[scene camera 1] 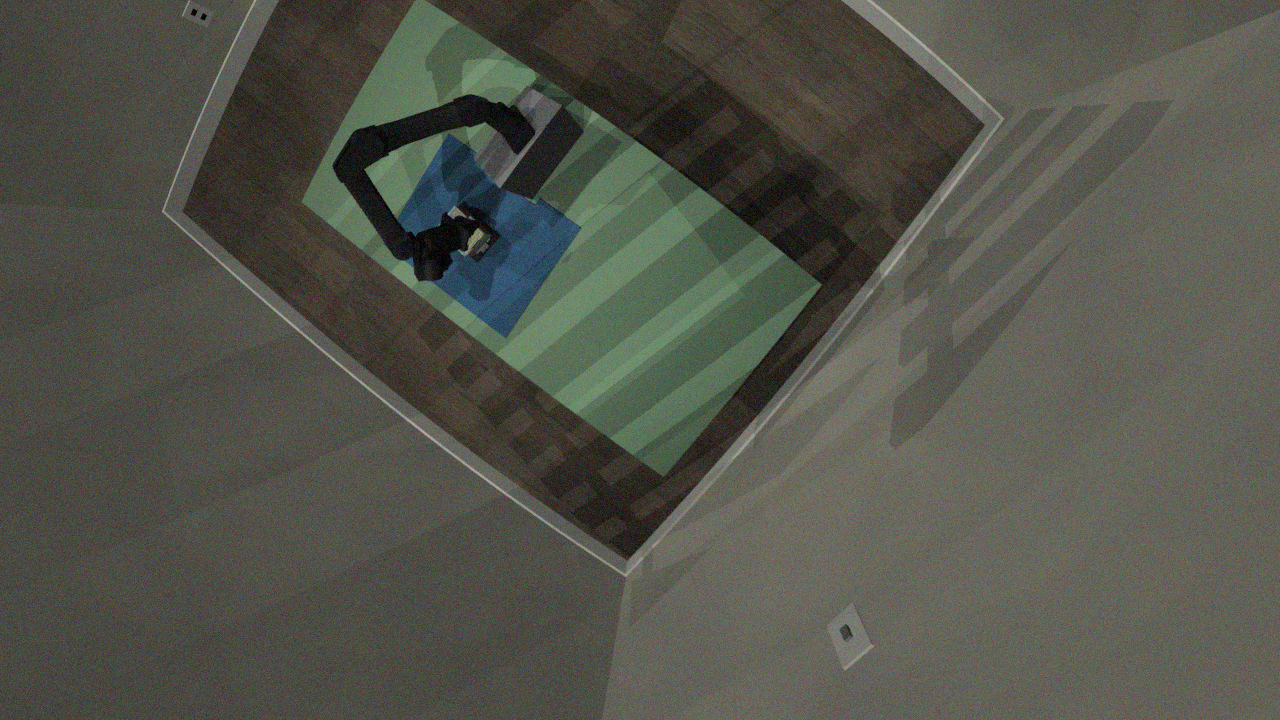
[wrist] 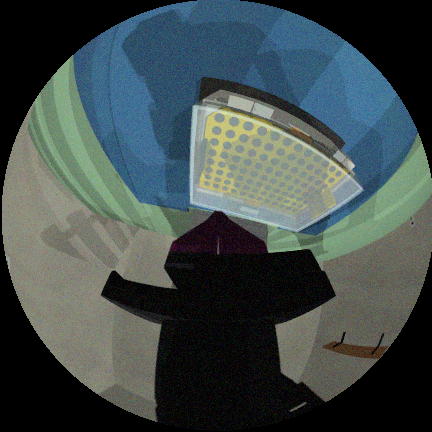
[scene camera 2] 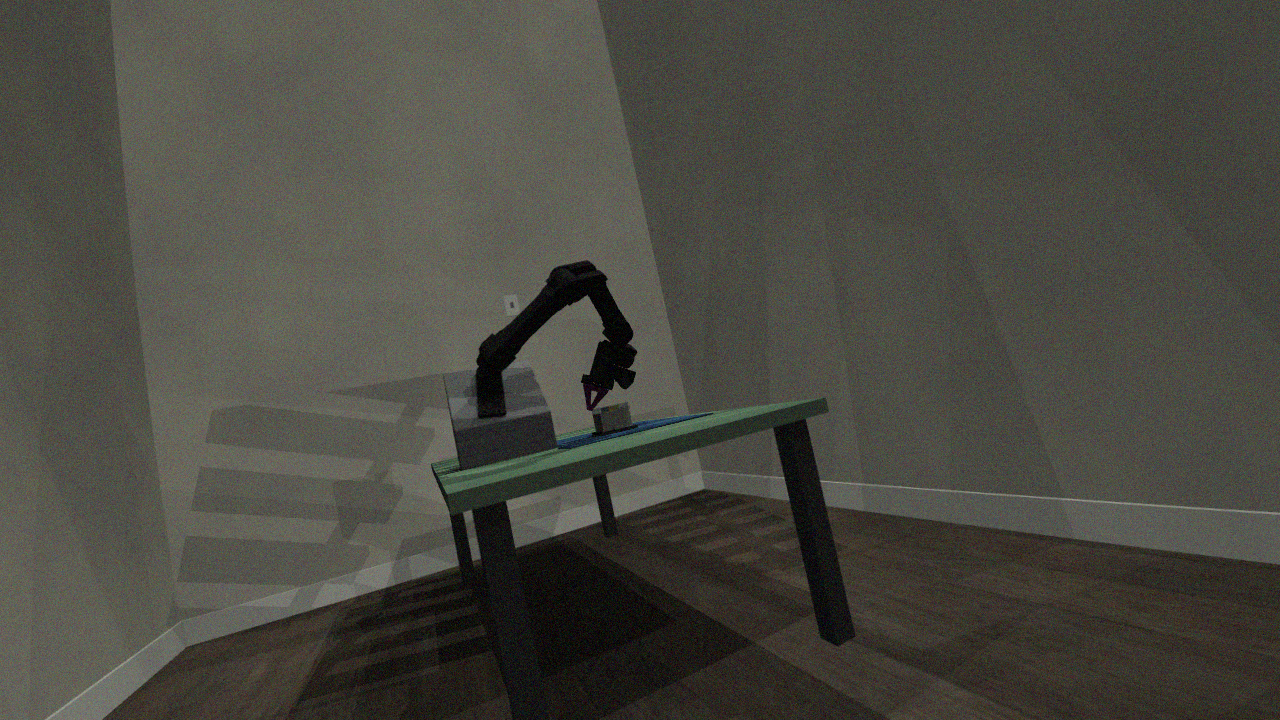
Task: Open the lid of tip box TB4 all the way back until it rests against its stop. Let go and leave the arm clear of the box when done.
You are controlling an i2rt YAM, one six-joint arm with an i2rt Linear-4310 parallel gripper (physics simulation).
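Where they show: gripper, fingertip midpoint: (scene camera 1: 479,223) (wrist: 217,214) (scene camera 2: 589,410); arm's base at its link origin: (scene camera 1: 516,129) (scene camera 2: 490,392).
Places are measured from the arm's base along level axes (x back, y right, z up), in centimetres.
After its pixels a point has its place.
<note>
The tip box (scene camera 1: 480,242) @[x -30.8, y -8.7, z -11.0 cm] (scene camera 2: 613,419) @[x -31.1, y 3.6, z -14.2 cm] (wrist: 240,150) @[x -34.5, y -5.7, z -10.0 cm] has a clear lid over a yellow rack with grey round holes. The clear lid (wrist: 270,222) @[x -28.2, y -0.3, z -10.0 cm] lies down over the rack in the wrist view, with a small pale tab on its side nearest my fingers. Pale labels and an orange mark show on the box's far side. The box label TB4 cannot be read. My gripper (scene camera 2: 590,408) @[x -26.6, y -5.5, z -10.3 cm] (wrist: 217,214) @[x -26.6, y -5.5, z -10.3 cm] is shut and holds nothing. Its dark purple fingertips point down close beside the lid's near edge, at about lid height; whether they touch it I cannot tell.
The box stands on a blue mat (scene camera 1: 537,291) @[x -30.6, y -29.6, z -18.0 cm] (wrist: 120,125) @[x -31.0, y -21.9, z -17.8 cm] on the green table (scene camera 1: 680,367) @[x -16.8, y -75.2, z -18.1 cm] (scene camera 2: 716,431) @[x -38.3, y 55.1, z -19.1 cm]. The grey block (scene camera 1: 541,165) @[x -2.6, y -9.2, z -6.3 cm] (scene camera 2: 505,438) @[x -1.5, y 8.8, z -12.8 cm] bearing the arm's base stands beside the mat. A brown strip with black hooks (wrist: 357,351) shows in the wrist view.
</note>
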